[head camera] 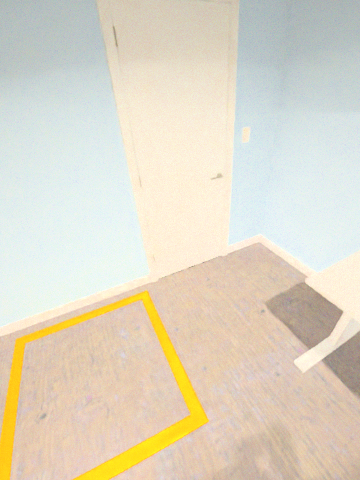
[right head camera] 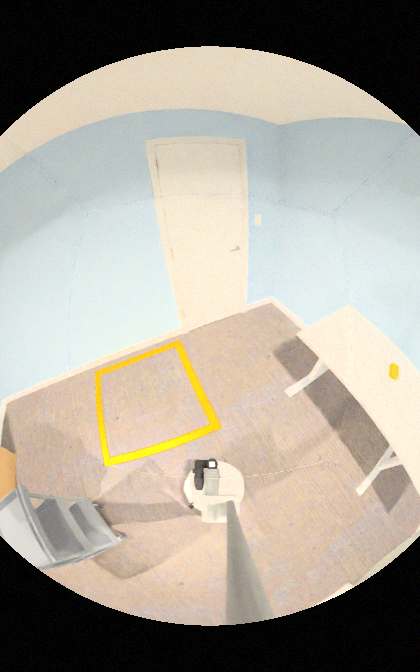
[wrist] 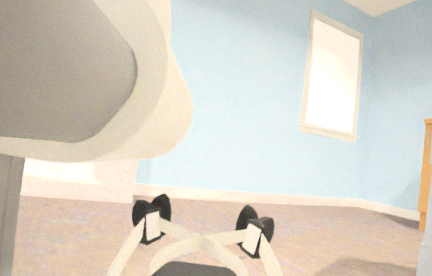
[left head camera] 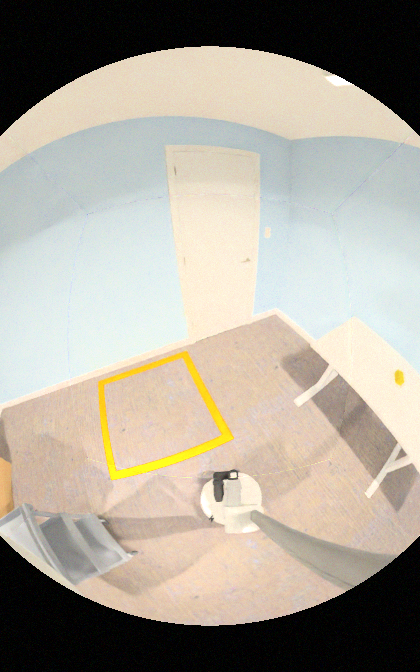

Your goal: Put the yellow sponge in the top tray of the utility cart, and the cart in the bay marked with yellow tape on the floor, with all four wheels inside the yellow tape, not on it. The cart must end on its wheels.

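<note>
The yellow sponge (left head camera: 399,377) (right head camera: 394,371) lies on the white table (head camera: 342,280) (left head camera: 350,355) (right head camera: 345,335) at the right. The grey utility cart (left head camera: 20,532) (right head camera: 22,530) stands at the lower left of both side head views, outside the bay; its wheels are partly hidden. A sliver of it shows at the right edge of the wrist view. The yellow tape bay (head camera: 150,444) (left head camera: 172,456) (right head camera: 162,444) is on the floor between my base and the wall, with no cart in it. My gripper (wrist: 203,216) is open and empty, away from sponge and cart.
An orange cabinet (left head camera: 4,487) (right head camera: 7,472) (wrist: 427,175) stands beyond the cart at the left. A closed white door (head camera: 180,150) (left head camera: 217,240) (right head camera: 205,225) is in the wall behind the bay. The table's slanted white legs (head camera: 320,352) (left head camera: 320,387) (right head camera: 307,378) reach the floor.
</note>
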